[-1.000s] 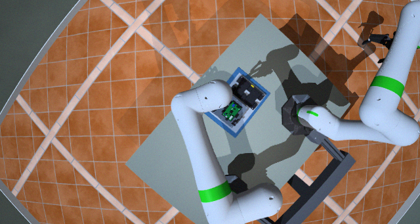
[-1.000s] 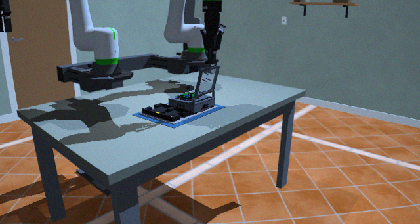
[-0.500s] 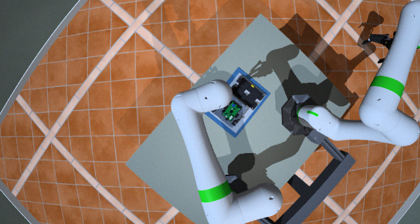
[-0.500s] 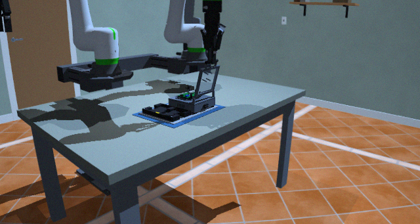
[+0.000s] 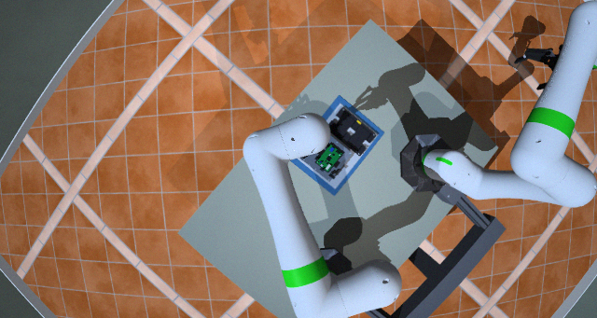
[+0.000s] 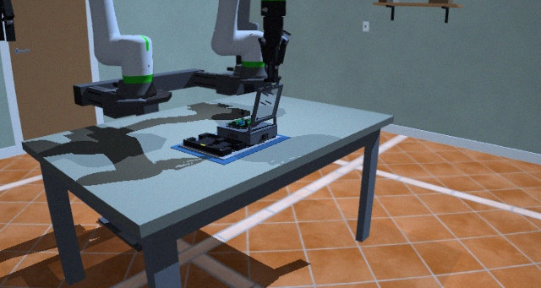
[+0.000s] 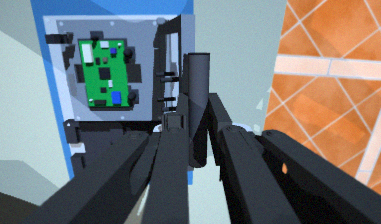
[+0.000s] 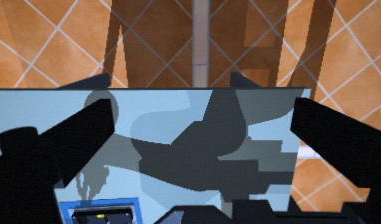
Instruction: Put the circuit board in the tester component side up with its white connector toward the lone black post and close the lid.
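Note:
My left hand is 20 mm past the clear lid and 100 mm above it. From my left hand the other things lie so: green circuit board 150 mm behind, 10 mm to the right, 210 mm below; black tray 150 mm behind, 180 mm to the right, 270 mm below.

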